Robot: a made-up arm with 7 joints.
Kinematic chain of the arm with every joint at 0, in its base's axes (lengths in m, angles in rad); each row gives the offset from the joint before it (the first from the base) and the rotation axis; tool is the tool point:
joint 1: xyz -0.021 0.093 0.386 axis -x
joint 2: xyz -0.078 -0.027 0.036 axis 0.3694 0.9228 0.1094
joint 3: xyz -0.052 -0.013 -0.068 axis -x
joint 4: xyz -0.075 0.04 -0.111 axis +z
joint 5: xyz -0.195 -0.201 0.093 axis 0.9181 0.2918 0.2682
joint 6: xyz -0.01 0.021 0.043 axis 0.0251 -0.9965 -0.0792
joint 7: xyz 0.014 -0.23 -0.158 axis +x
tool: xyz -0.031 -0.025 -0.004
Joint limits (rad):
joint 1: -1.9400..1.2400
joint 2: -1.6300..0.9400
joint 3: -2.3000..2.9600
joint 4: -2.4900..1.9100
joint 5: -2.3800..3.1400
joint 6: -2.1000..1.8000
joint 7: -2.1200..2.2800
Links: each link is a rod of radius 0.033 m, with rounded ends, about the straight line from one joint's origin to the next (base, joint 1, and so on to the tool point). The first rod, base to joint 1, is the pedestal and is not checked.
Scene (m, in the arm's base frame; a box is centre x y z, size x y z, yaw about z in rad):
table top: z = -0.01
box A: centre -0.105 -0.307 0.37 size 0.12 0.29 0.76 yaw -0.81
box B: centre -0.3 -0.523 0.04 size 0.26 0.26 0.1 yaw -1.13
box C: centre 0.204 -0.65 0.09 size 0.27 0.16 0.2 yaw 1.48
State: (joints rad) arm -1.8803 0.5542 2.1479 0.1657 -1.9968 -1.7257 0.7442
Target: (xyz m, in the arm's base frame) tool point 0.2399 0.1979 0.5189
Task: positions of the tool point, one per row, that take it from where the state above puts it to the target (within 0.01 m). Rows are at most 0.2 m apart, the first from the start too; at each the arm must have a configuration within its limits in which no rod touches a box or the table.
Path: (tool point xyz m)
1: -0.5113 -0.2914 0.3632
2: -0.4250 -0.3116 0.4739
3: -0.3369 -0.2777 0.5910
4: -0.2509 -0.1912 0.6914
5: -0.1702 -0.0632 0.7534
6: -0.0967 0.0869 0.7612
7: 0.0050 0.0956 0.7469
8: 0.1047 0.1193 0.7009
9: 0.1876 0.1553 0.6229
10: 0.2399 0.1979 0.5189

